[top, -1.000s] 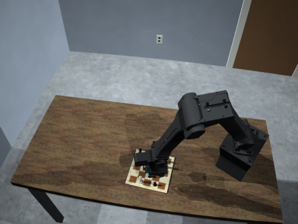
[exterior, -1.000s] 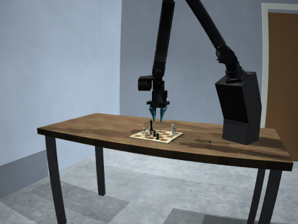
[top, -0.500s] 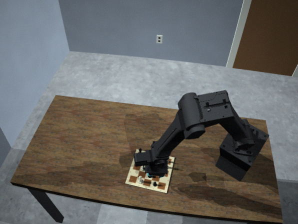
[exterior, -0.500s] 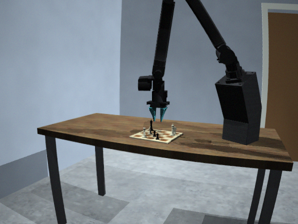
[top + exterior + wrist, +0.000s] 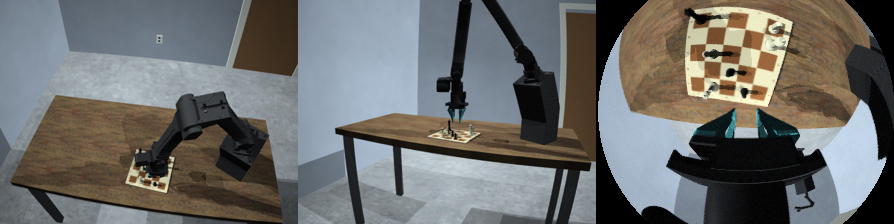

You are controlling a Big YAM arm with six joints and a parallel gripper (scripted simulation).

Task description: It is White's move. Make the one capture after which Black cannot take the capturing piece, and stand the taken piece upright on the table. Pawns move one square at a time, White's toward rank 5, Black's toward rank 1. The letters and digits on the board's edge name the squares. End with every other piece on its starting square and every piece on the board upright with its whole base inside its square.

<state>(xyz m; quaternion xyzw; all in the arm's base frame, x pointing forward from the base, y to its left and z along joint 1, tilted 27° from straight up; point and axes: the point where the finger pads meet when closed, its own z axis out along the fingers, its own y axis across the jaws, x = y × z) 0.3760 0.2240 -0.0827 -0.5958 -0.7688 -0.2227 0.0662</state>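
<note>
Now: hand 5 cm short of the chessboard, 7 cm to the left of it and 10 cm above it. Also, from my hand: tall black piece (14 cm ahead, 14 cm to the right, 6 cm below); then tall white piece (2 cm behind, 11 cm to the right, 6 cm below).
</note>
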